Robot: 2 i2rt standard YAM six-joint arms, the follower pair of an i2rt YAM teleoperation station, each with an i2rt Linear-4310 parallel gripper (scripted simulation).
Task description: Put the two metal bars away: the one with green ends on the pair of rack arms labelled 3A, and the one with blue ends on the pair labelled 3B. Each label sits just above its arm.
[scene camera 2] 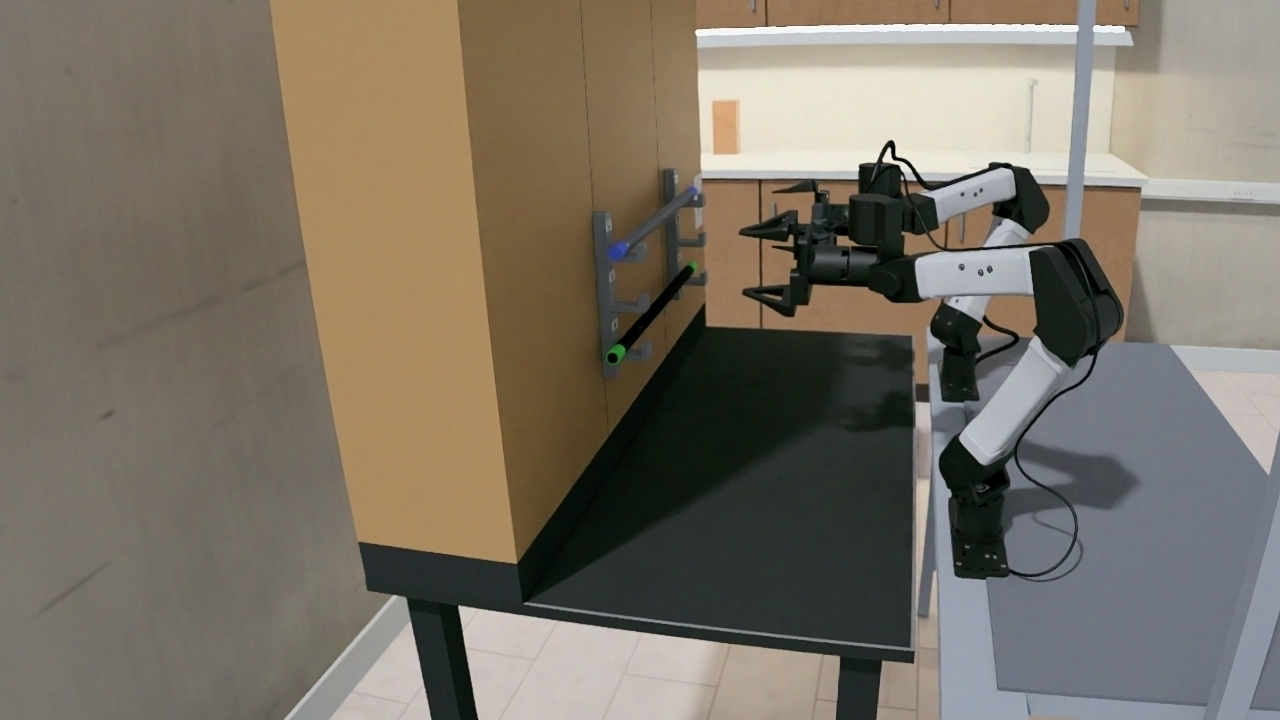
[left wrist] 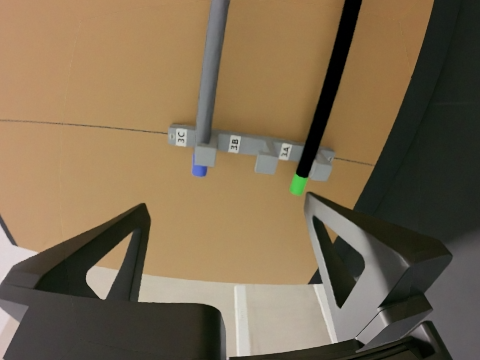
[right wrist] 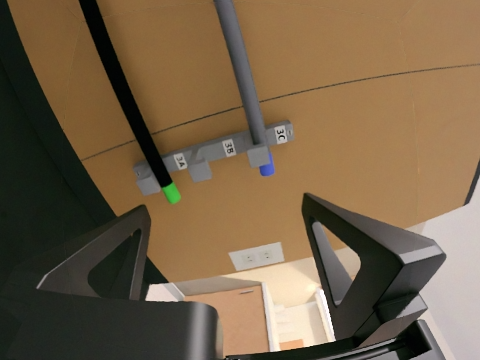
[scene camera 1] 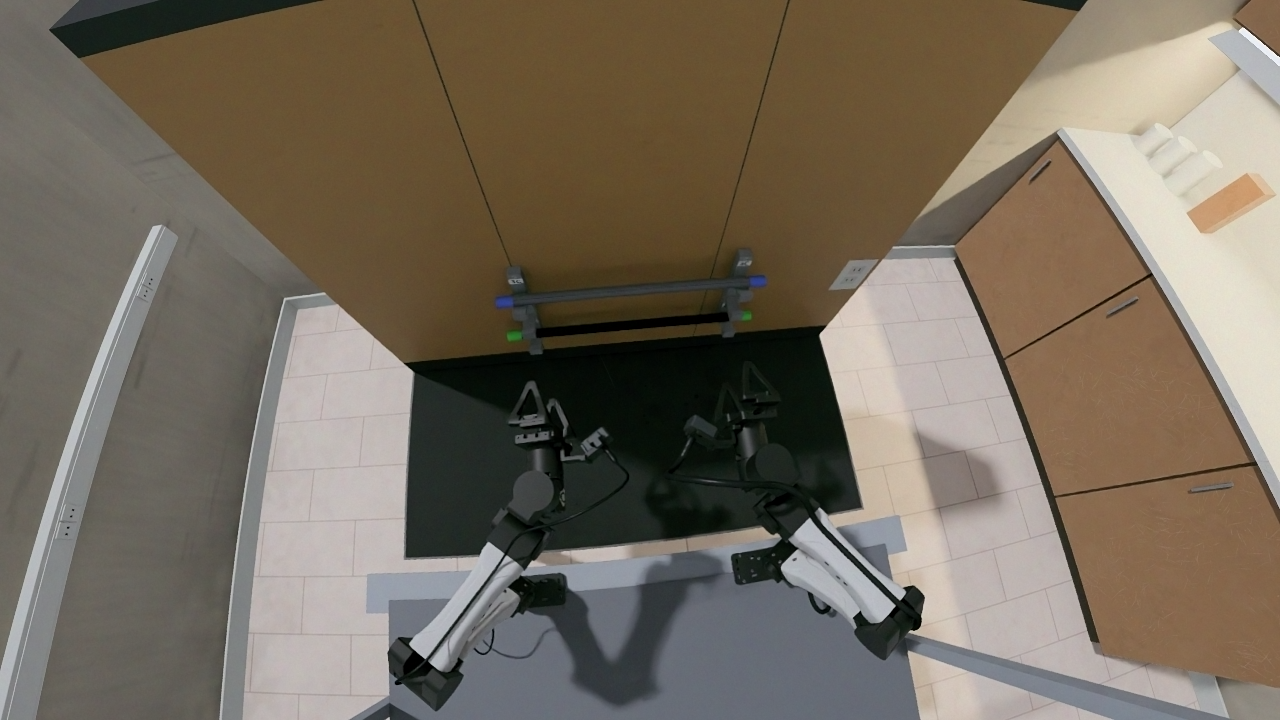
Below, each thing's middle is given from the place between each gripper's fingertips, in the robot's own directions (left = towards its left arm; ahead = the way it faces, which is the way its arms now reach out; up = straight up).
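Scene:
The white outlet plate (right wrist: 275, 248) is 21 cm ahead of my left hand (scene camera 2: 740, 262), 65 cm to the right of it and 3 cm below it. From that same left hand, you'd find the green-ended black bar (scene camera 1: 715, 317) 18 cm ahead, 17 cm to the right and 12 cm below, and the blue-ended grey bar (scene camera 1: 749, 281) 17 cm ahead, 17 cm to the right and 3 cm above.
Counting from my right hand, the blue-ended grey bar is 170 mm ahead, 170 mm to the left and 30 mm above, while the white outlet plate is 210 mm ahead, 310 mm to the right and 30 mm below. With the green-ended black bar, my right hand is 180 mm short of it, 170 mm to the right of it and 120 mm above it.

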